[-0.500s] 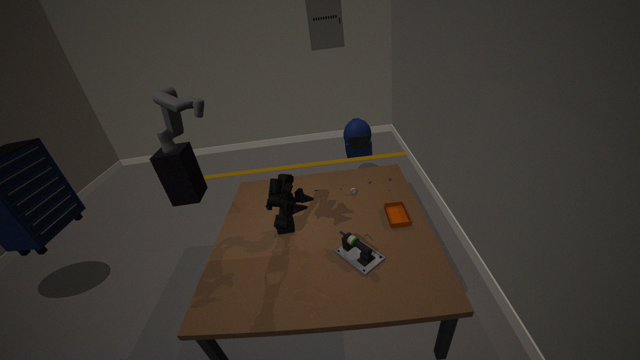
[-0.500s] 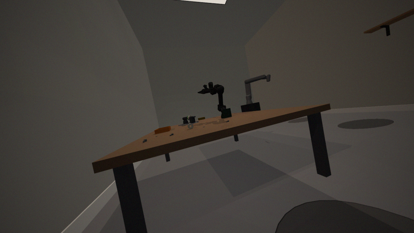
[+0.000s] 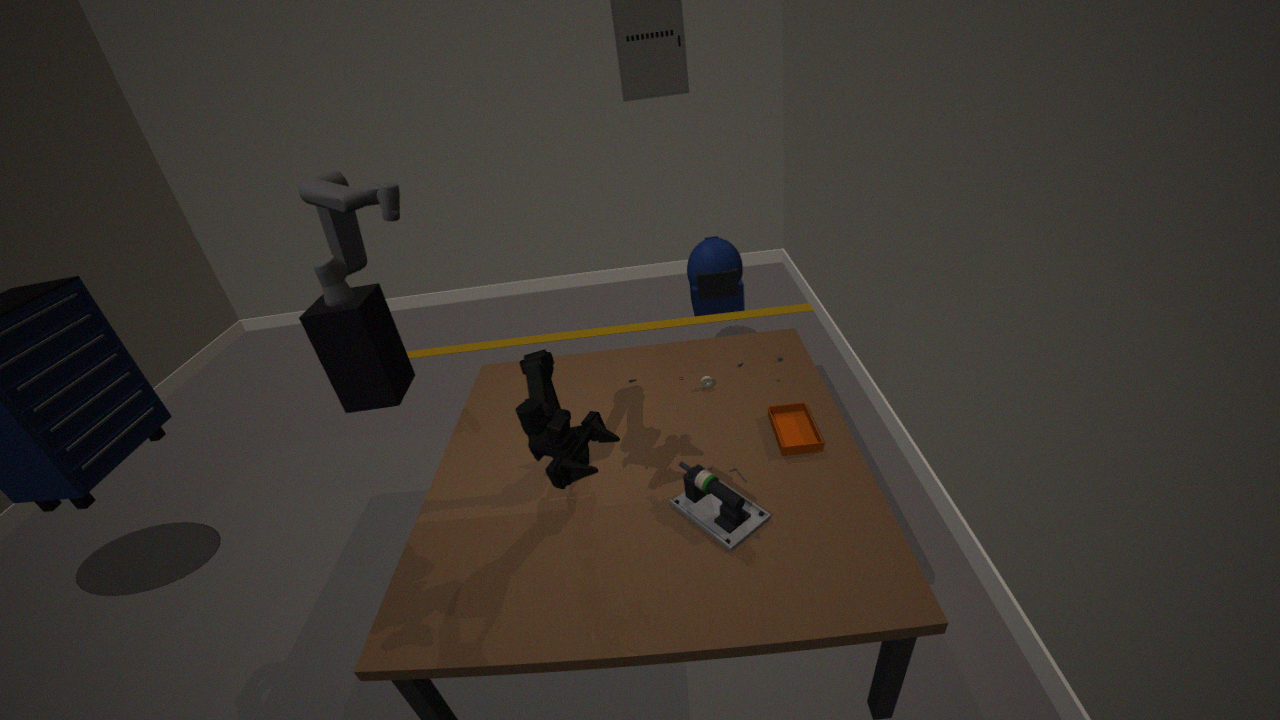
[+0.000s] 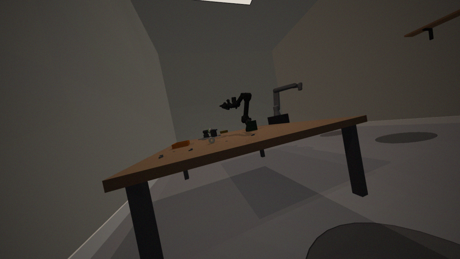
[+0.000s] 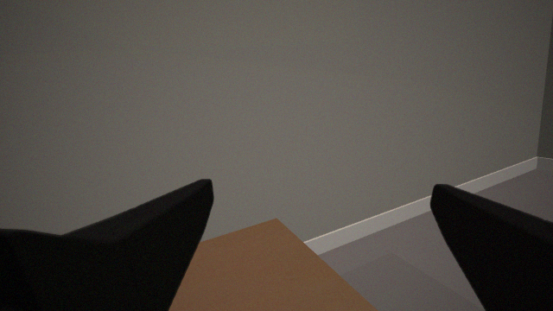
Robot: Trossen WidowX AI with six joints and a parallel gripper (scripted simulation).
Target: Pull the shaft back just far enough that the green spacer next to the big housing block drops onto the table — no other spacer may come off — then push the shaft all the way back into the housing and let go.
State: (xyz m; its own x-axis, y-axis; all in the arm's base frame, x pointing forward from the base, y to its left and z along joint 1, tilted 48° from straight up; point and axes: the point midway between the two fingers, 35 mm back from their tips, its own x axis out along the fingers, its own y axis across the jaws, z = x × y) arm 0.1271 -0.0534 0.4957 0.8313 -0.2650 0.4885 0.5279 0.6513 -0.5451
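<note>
Right now my gripper tip is 28 cm above the dark grey shaft, 21 cm short of it and 17 cm to the right of it. From my gripper tip the other things lie so: green spacer (28 cm below, 23 cm ahead, 15 cm to the left); orange tray (53 cm ahead, 40 cm to the left, 35 cm below); pale spacer (28 cm below, 22 cm ahead, 17 cm to the left).
</note>
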